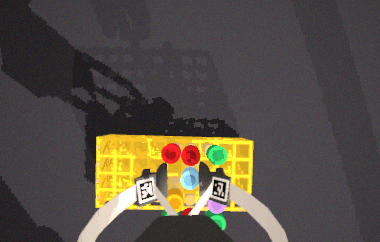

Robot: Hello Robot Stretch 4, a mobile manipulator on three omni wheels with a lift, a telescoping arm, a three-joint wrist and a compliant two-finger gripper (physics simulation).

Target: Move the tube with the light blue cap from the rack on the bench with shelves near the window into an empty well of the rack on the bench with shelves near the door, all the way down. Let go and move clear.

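Frame: origin at the robot's base, x ahead, y left, z up, level; centimetres.
Seen in the pictures: hand at its tool point: [183, 178].
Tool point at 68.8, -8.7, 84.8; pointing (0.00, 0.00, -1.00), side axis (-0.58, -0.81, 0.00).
Note:
Pixels of each thing's top centre, then the offset from my tool point to it, as dx, dy, dz. "*": a spot on its surface instead.
- tube with the light blue cap, top centre: [192, 180] -0.5, -0.7, +0.6
- yellow rack at a spot on its surface: [251, 172] * -5.7, -6.5, -5.6
- orange cap at its top centre: [172, 201] -1.0, +2.2, +0.6
- purple cap at its top centre: [215, 202] -3.7, -1.2, +0.6
The tube with the light blue cap [190, 178] shows from above, among other tubes in a yellow rack [251, 172]. Its cap is round and lies between my two fingertips. My gripper [183, 179] is partly open over the rack. A gap shows between the left fingertip and the cap, while the right fingertip is very close to the cap's edge. The tube's body is hidden under its cap, and I cannot tell how far below the fingertips the cap is. The other rack cannot be made out.
Two red caps [171, 153] [190, 155] and a green cap [217, 155] stand just beyond the light blue one. An orange cap [175, 202], a purple cap [216, 205] and another green cap [217, 222] are on the near side. Dark shadows of arm and rack fall on the grey surface.

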